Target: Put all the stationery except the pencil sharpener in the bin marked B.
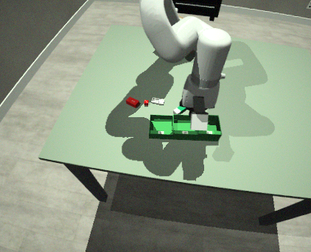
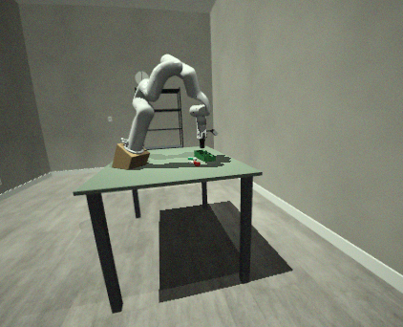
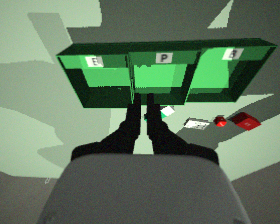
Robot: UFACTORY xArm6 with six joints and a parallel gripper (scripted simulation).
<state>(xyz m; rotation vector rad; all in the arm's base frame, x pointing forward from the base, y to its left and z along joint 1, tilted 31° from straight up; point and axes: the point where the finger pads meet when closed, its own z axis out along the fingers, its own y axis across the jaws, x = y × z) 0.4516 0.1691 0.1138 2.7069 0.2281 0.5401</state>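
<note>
My gripper is now 100 mm past the grey-white piece, 90 mm above it and 10 mm to the right of it. The rest, counted from my hand: joined green bins 70 mm below, 20 mm to the right, 10 mm ahead; red die 180 mm to the right, 100 mm behind, 90 mm below; white domino 140 mm to the right, 120 mm behind, 90 mm below.
</note>
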